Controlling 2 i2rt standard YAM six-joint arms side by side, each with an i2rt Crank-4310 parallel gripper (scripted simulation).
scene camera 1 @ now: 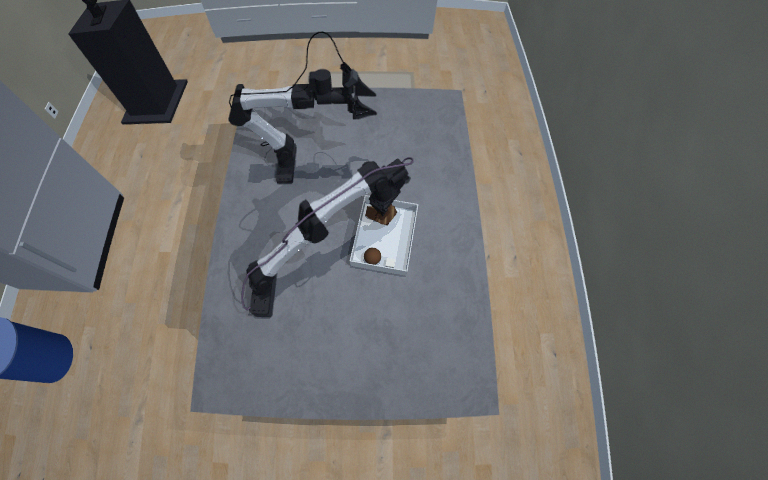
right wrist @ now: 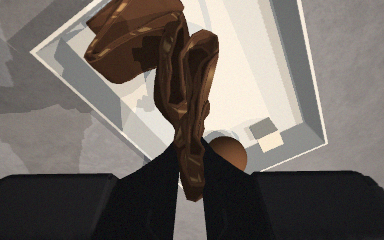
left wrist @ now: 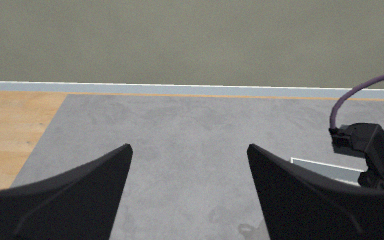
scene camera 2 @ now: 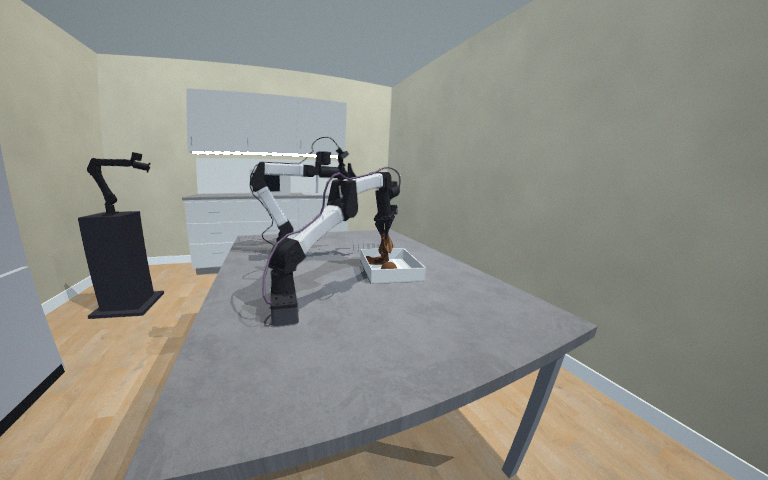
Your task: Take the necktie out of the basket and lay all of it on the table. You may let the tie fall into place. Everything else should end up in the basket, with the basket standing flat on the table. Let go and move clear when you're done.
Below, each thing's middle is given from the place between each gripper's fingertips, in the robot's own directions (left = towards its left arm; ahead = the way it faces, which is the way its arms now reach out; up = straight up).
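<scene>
I see that the white basket (scene camera 1: 394, 241) is 40 mm to the right of my right hand and 20 mm ahead of it, at 120 mm below it. The brown ball (right wrist: 229, 148) is 140 mm to the right of my right hand, 30 mm behind it and 100 mm below it.
Measured from my left hand, the white basket is 60 mm ahead and 360 mm to the right, and it is 350 mm below. The brown ball is 20 mm ahead of my left hand, 450 mm to the right of it and 330 mm below it.
</scene>
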